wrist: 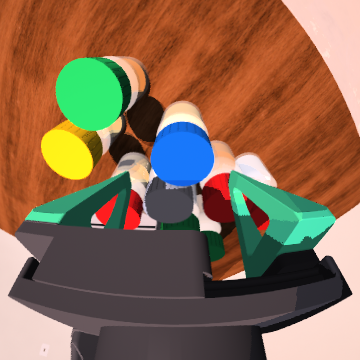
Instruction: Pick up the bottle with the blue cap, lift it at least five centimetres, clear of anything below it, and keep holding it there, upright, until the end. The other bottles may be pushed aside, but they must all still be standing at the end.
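Places are measured from the arm's base along level axes (x back, y left, z down), in metres.
Pixels of known places: gripper, between the fingertips: [179, 176].
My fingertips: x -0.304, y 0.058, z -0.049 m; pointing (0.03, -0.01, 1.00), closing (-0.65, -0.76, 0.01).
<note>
Ahead of a thing's pixels: the offset from my fingertips to its top centre. Level surfaces: height alone.
The bottle with the blue cap {dz +0.017, dx -0.004, dy +0.001 m} [182, 155] stands upright near the middle of the wrist view, its pale body showing behind the cap. My gripper [179, 176] is open, with its green fingers wide apart and no bottle held between them. The blue cap shows just ahead of the line between the fingertips, apart from both. A grey-capped bottle {dz +0.017, dx +0.049, dy -0.026 m} [169, 200] stands right beside the blue one, on the gripper's side. A red-capped bottle {dz +0.017, dx +0.006, dy -0.074 m} [220, 200] stands close at the right, by the right fingertip. The lower parts of the bottles are largely hidden by their caps.
A bright green-capped bottle {dz +0.017, dx -0.001, dy +0.090 m} [90, 93] and a yellow-capped bottle {dz +0.017, dx +0.061, dy +0.086 m} [68, 151] stand at the left. Another red-capped bottle [121, 211] is behind the left finger. A white bottle {dz +0.017, dx -0.016, dy -0.128 m} [255, 169] is by the right finger. Dark green caps {dz +0.017, dx +0.095, dy -0.136 m} [215, 245] show near the palm. The round wooden table {dz +0.122 m} [240, 65] has its edge at the right.
</note>
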